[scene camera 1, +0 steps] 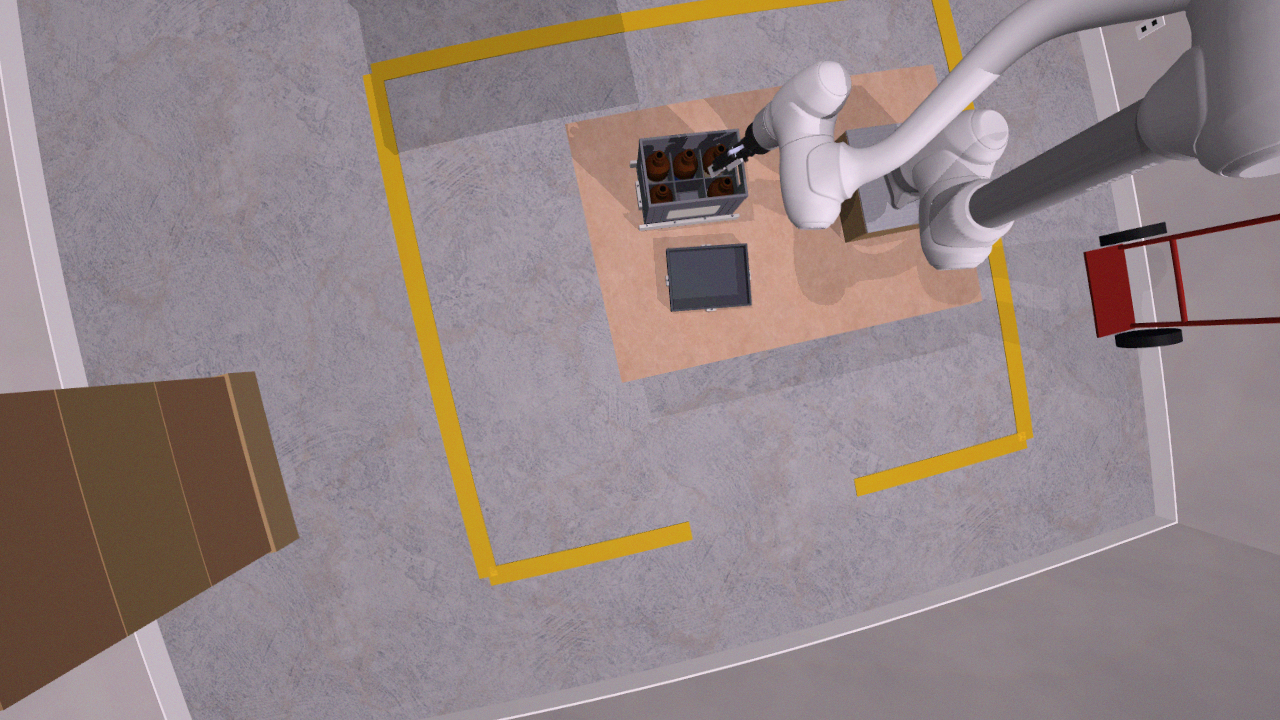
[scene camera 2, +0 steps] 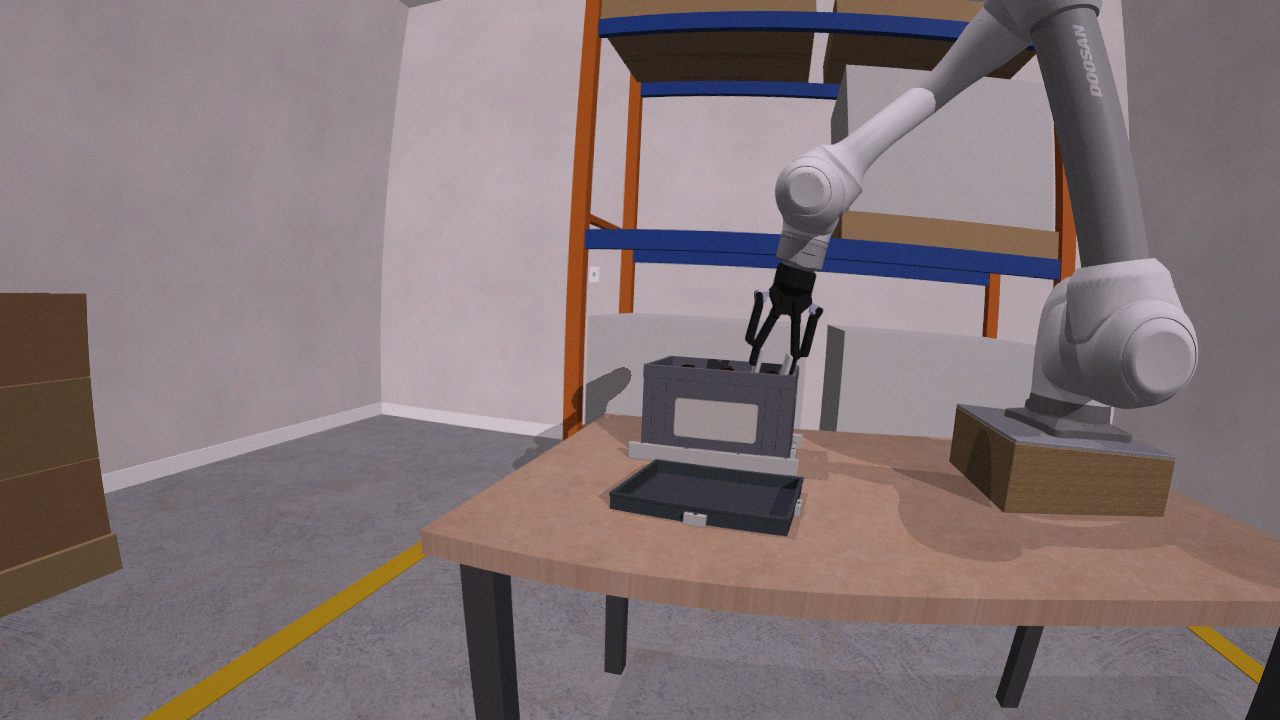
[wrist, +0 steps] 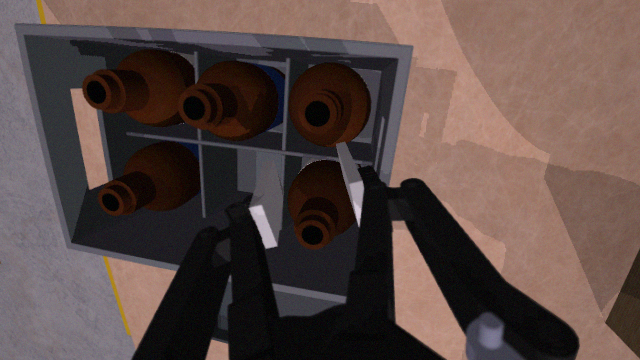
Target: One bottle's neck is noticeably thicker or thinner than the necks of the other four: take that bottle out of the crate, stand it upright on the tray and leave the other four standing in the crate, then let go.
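Places are measured from the arm's base along level axes (x ahead, y right, z down), in metres.
Pixels of known places: gripper, between the fingertips: [scene camera 1: 719,169] [wrist: 309,168]; arm's base, origin of its link: [scene camera 1: 908,173] [scene camera 2: 1064,428].
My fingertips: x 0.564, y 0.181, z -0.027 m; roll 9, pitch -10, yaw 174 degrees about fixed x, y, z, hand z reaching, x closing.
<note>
For each thing: its top centre in the pictures, then the offset to it from my fingertips. "spot": a spot on its surface instead. Level surfaces: height alone.
- grey crate, centre of its top: [wrist: 194,171] [scene camera 2: 727,364] [scene camera 1: 694,167] dz -0.036, dx +0.076, dy +0.015 m
- dark tray, a spot on its surface: [scene camera 2: 707,492] [scene camera 1: 702,271] spot: dz +0.134, dx +0.108, dy -0.238 m
- wooden table, height of its surface: dz +0.139 m
The grey crate [scene camera 1: 657,214] [scene camera 2: 657,420] [wrist: 401,90] holds brown bottles upright: back left [scene camera 1: 656,164] [wrist: 157,85], back middle [scene camera 1: 684,162] [wrist: 245,105], back right [scene camera 1: 713,155] [wrist: 350,95], front left [scene camera 1: 660,192] [wrist: 167,175] and front right [scene camera 1: 721,187] [wrist: 310,195]. The front middle cell is empty. I cannot tell surely which neck differs. My gripper [scene camera 1: 725,167] [scene camera 2: 772,362] [wrist: 309,168] is open and empty, its fingertips at the crate's top over the right-hand column. The dark tray [scene camera 1: 707,277] [scene camera 2: 707,492] is empty.
The tray lies in front of the crate on the wooden table [scene camera 1: 805,304] [scene camera 2: 877,555]. Cell dividers and crate walls surround the bottles. The arm's wooden base block [scene camera 2: 1083,483] stands to the right. A shelf rack [scene camera 2: 581,223] stands behind the table.
</note>
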